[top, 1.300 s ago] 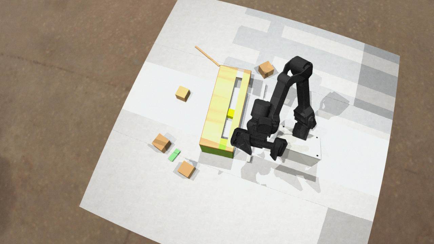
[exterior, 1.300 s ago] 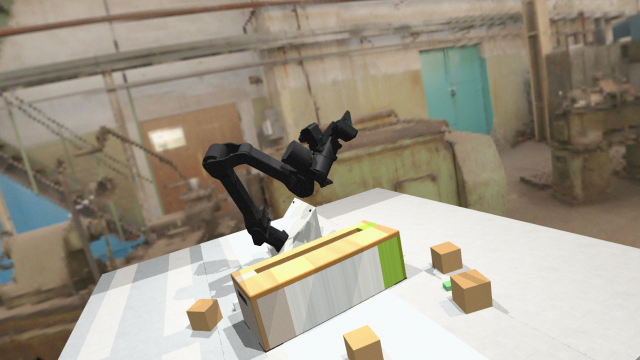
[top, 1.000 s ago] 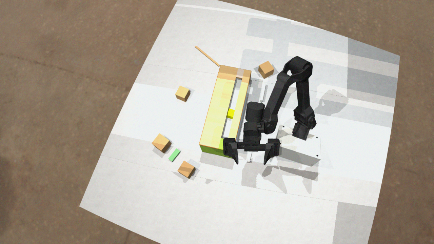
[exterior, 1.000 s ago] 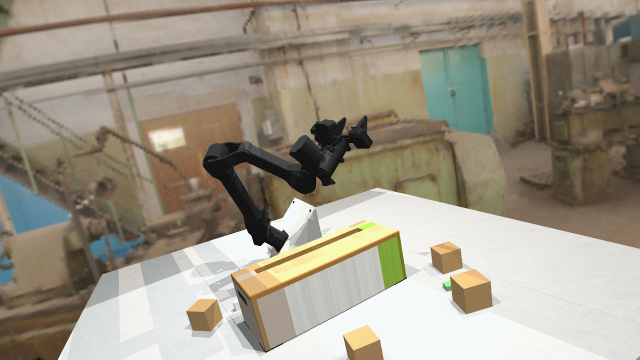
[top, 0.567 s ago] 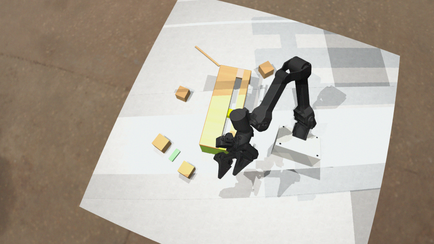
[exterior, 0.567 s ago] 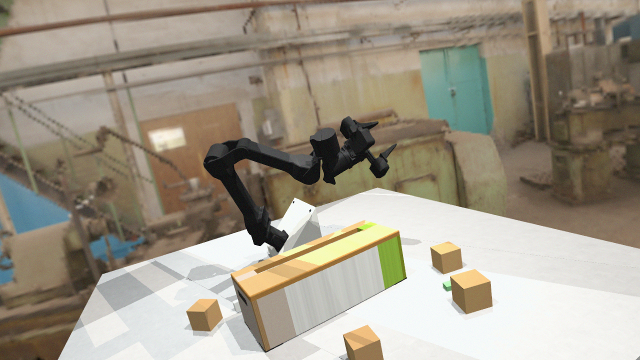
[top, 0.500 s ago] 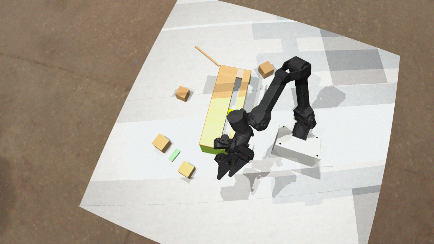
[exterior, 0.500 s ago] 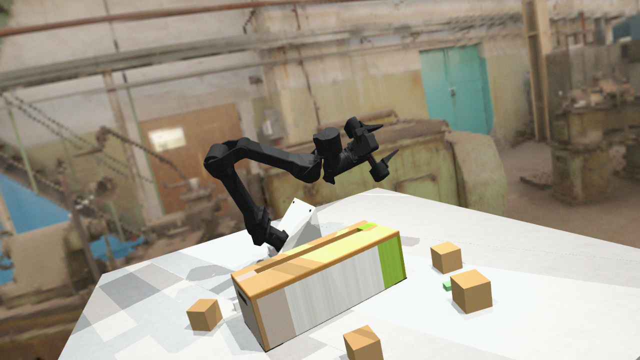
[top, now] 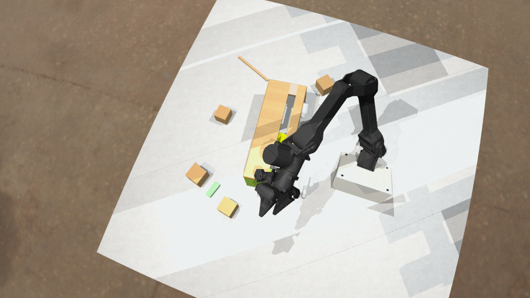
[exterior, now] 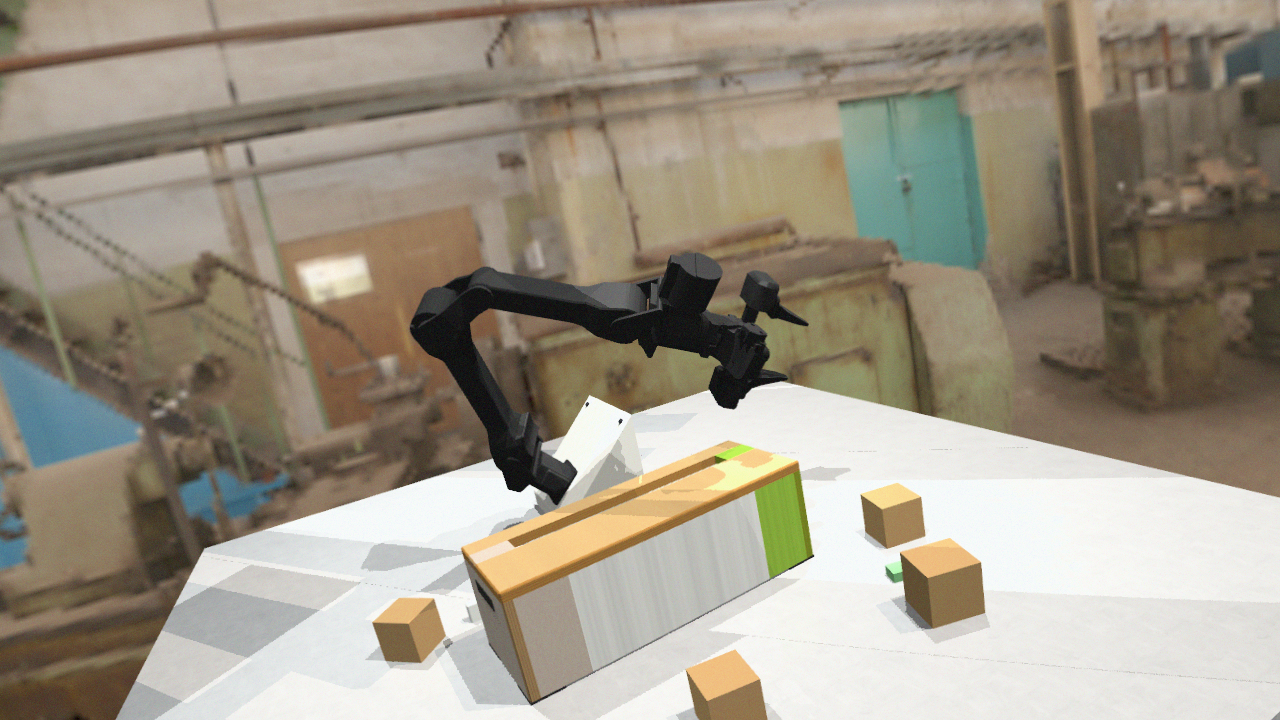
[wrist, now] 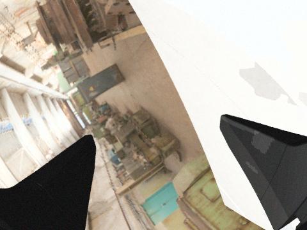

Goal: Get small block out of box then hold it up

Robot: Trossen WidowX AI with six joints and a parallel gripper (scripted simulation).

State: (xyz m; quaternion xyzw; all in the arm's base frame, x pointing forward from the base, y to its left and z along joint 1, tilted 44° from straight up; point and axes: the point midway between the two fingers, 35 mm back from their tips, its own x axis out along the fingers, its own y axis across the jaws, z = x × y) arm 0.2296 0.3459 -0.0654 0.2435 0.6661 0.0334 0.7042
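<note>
Right now my gripper tip is 290 mm to the left of the yellow block, 140 mm above it and 70 mm short of it. The rest, counted from my gripper tip: thin wooden stick: 570 mm to the right, 320 mm ahead, 220 mm below; then flat green piece: 250 mm ahead, 220 mm below, 40 mm to the right; then wooden box: 310 mm to the right, 160 mm below, 60 mm ahead.
</note>
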